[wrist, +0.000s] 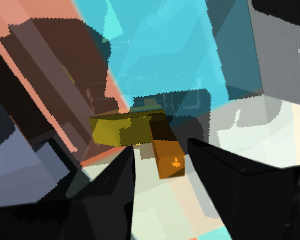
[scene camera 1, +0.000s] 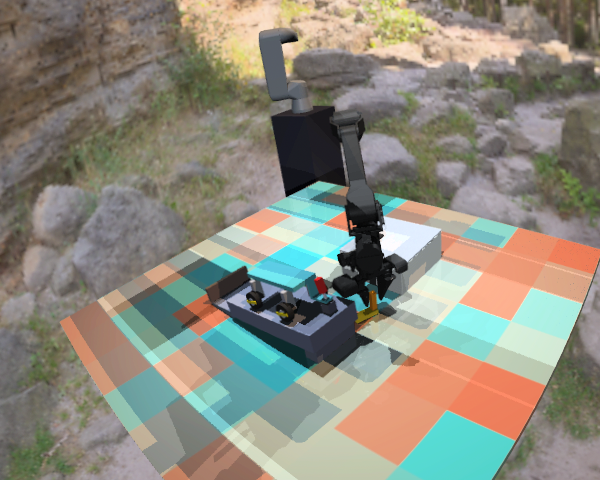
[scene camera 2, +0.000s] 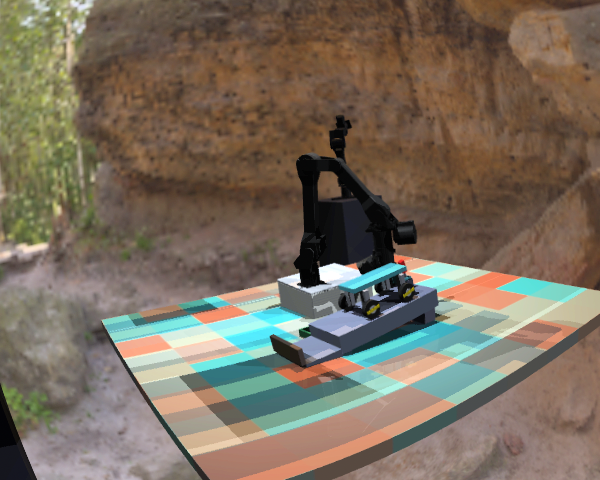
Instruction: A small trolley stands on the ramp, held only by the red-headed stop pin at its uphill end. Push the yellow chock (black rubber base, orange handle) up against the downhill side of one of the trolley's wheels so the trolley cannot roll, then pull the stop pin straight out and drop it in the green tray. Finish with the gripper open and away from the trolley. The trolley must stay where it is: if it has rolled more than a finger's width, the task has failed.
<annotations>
A trolley shows in scene camera 1 and in scene camera 2; in the wrist view it is out of frame. One and the same spot on the trolley: (scene camera 2: 379,277) is (scene camera 1: 268,279).
</annotations>
